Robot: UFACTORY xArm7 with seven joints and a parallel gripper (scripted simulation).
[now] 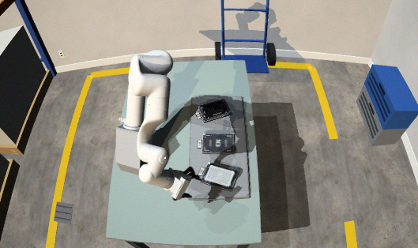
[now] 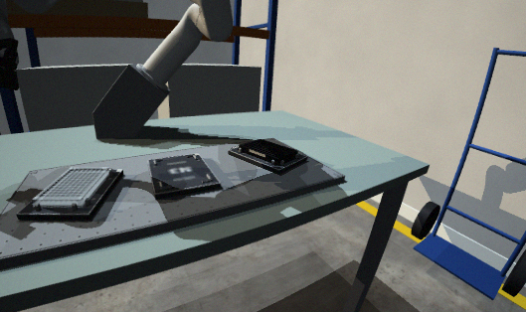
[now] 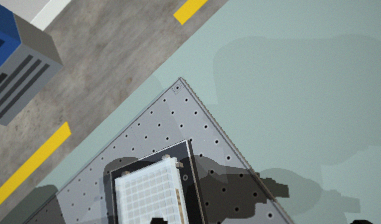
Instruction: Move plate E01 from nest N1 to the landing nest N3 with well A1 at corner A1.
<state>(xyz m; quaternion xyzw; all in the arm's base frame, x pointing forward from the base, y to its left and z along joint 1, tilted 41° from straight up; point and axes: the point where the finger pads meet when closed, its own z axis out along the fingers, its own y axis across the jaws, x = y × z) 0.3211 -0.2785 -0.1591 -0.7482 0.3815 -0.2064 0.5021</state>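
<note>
Now: the clear well plate E01 150 mm below my hand, 140 mm to the left of it and 110 mm ahead of it. Round my hand: landing nest N3 (330 mm to the left, 170 mm below, 90 mm ahead); then nest N1 (170 mm below, 140 mm to the left, 110 mm ahead); then black plate E07 (550 mm to the left, 150 mm below, 70 mm ahead).
</note>
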